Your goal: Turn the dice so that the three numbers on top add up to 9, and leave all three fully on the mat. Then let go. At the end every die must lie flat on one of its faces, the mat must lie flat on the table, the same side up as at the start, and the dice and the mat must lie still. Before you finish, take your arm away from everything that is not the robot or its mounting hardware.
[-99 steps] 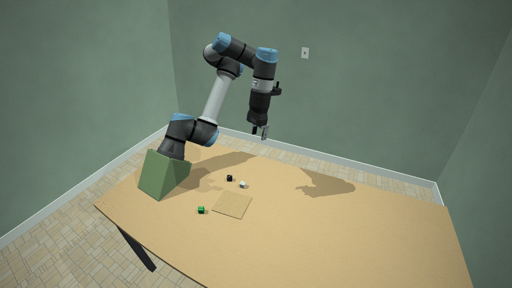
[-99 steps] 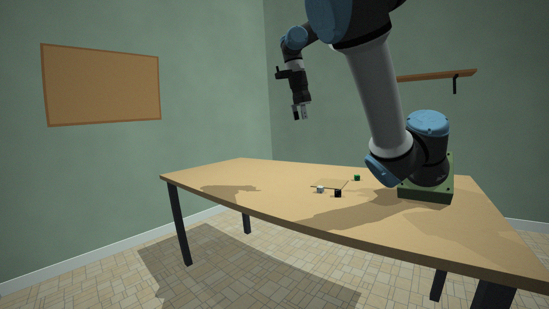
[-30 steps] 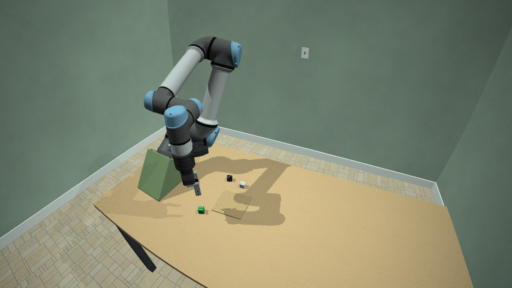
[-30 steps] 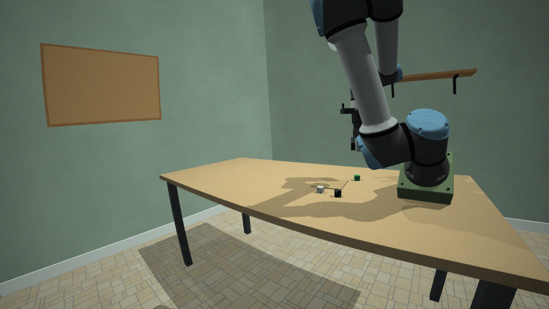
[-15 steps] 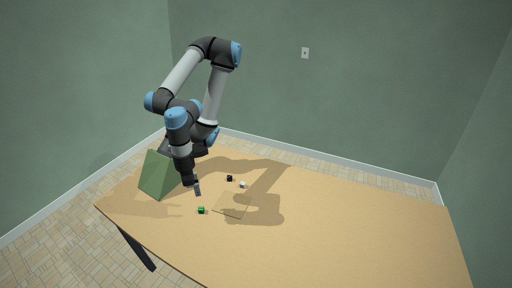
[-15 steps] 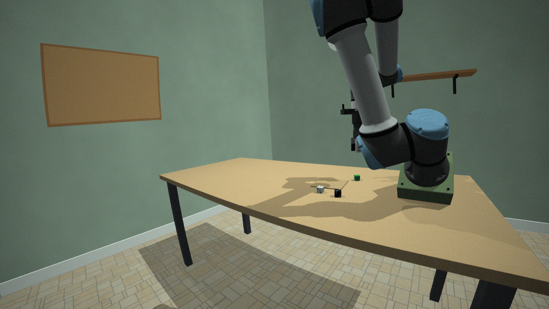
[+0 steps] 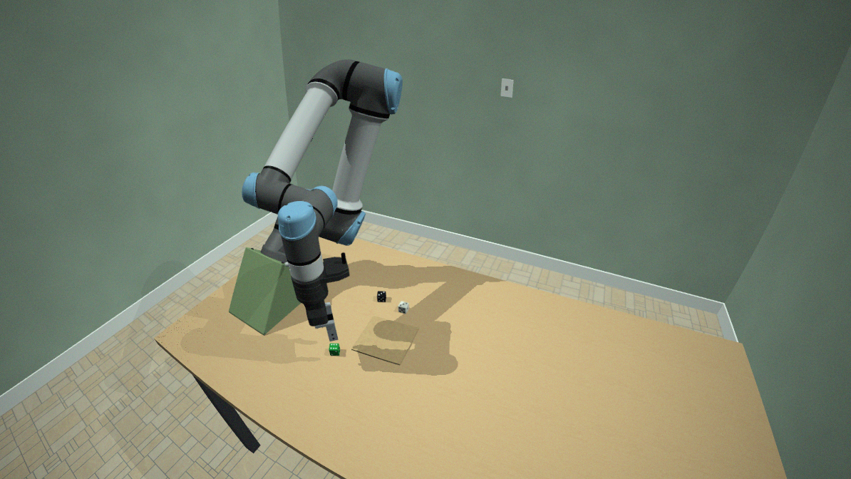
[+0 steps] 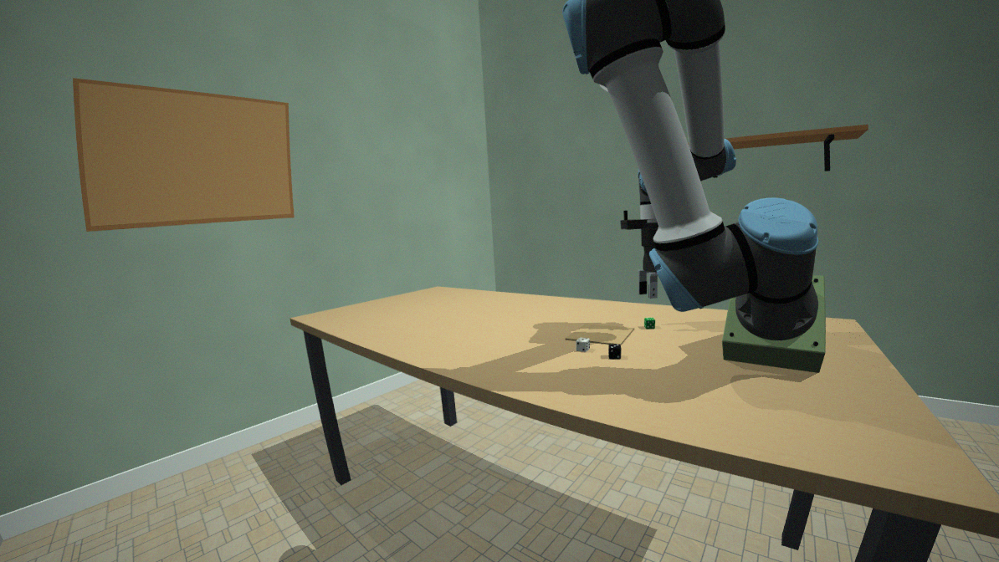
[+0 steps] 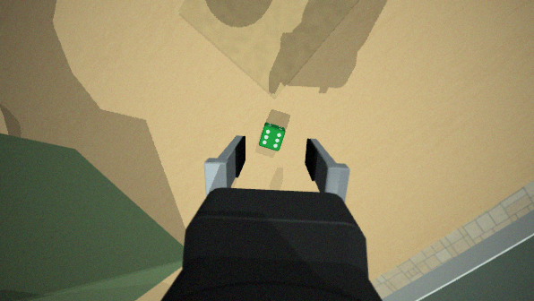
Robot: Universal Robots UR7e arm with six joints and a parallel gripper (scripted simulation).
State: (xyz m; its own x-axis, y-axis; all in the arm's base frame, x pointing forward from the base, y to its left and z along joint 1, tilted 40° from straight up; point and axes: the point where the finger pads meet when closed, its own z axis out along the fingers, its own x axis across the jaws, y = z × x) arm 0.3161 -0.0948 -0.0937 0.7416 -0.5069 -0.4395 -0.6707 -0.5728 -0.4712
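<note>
Right now my hand is 10 mm past the green die and 90 mm above it. Round my hand: white die 70 mm ahead, 230 mm to the left, 90 mm below; then black die 20 mm behind, 240 mm to the left, 90 mm below; then tan mat 80 mm ahead, 110 mm to the left, 100 mm below.
</note>
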